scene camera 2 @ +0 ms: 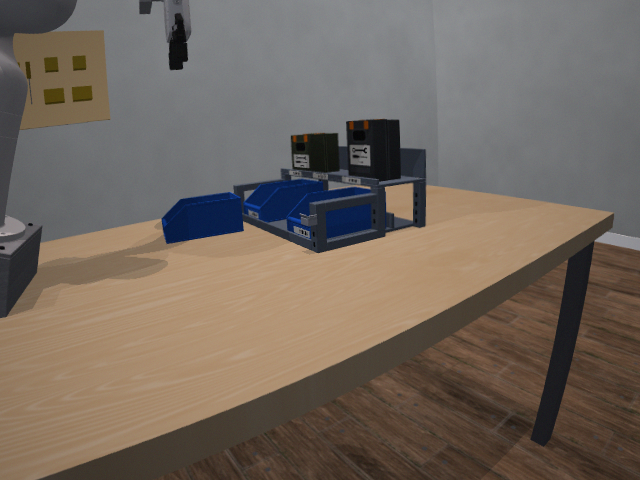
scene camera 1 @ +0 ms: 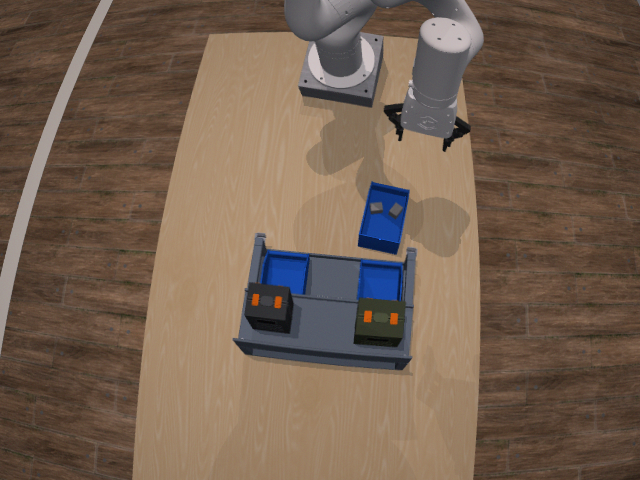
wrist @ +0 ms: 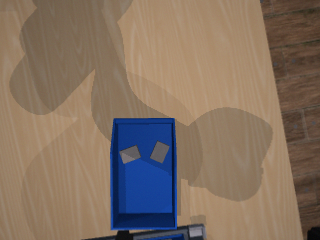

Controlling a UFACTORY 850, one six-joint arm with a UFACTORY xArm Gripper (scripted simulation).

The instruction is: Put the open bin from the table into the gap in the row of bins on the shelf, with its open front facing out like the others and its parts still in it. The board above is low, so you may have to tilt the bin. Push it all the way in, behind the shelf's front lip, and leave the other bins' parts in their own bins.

Scene:
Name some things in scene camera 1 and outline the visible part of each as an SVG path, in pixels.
My gripper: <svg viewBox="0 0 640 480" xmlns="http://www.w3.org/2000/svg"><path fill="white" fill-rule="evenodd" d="M384 106L384 113L395 125L396 135L399 135L398 141L402 141L404 129L434 137L448 138L443 141L442 151L446 152L447 147L451 146L454 139L463 137L471 129L469 124L456 116L457 99L451 106L445 108L429 107L414 97L411 91L414 91L412 87L409 87L404 103Z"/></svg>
A grey shelf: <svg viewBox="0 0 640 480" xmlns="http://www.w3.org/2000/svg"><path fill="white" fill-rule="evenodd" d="M255 233L238 338L233 338L235 344L244 354L361 368L403 370L412 359L412 356L409 356L414 307L413 293L417 248L407 247L405 262L266 249L265 233ZM361 259L402 263L401 301L406 301L403 339L398 347L354 344L355 319L359 301L354 299L357 299ZM267 250L309 254L310 257L305 295L291 293L294 306L290 334L255 330L244 316L249 282L260 283L262 266Z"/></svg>

